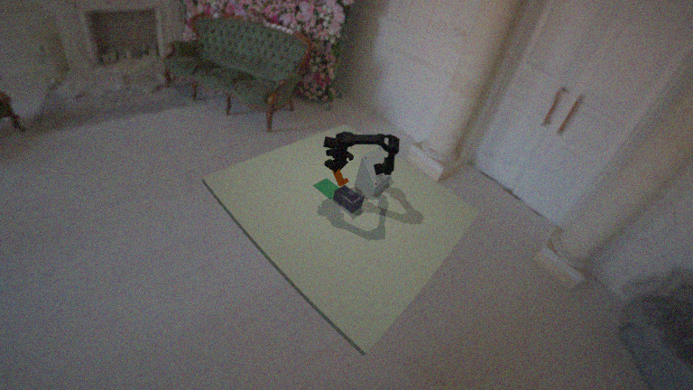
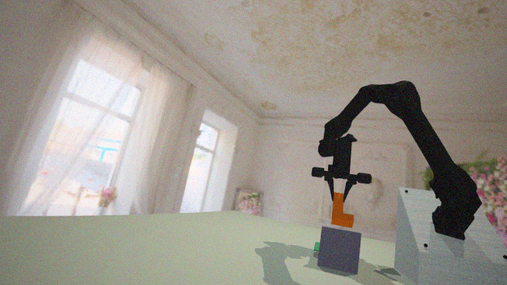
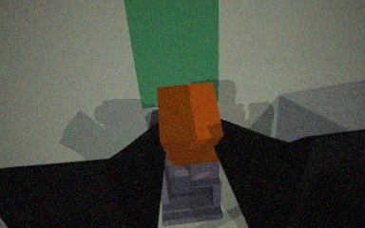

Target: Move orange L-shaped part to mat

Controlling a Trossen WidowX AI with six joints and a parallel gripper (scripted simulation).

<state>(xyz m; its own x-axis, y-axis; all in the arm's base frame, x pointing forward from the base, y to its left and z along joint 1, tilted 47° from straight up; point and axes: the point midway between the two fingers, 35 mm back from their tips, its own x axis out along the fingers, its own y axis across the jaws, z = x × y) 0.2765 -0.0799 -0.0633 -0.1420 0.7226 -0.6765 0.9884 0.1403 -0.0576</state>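
The green mat is 30 mm to the right of my gripper tip and 170 mm below it. From my gripper tip the other things lie so: orange L-shaped part (20 mm behind, 30 mm to the left, 30 mm below).
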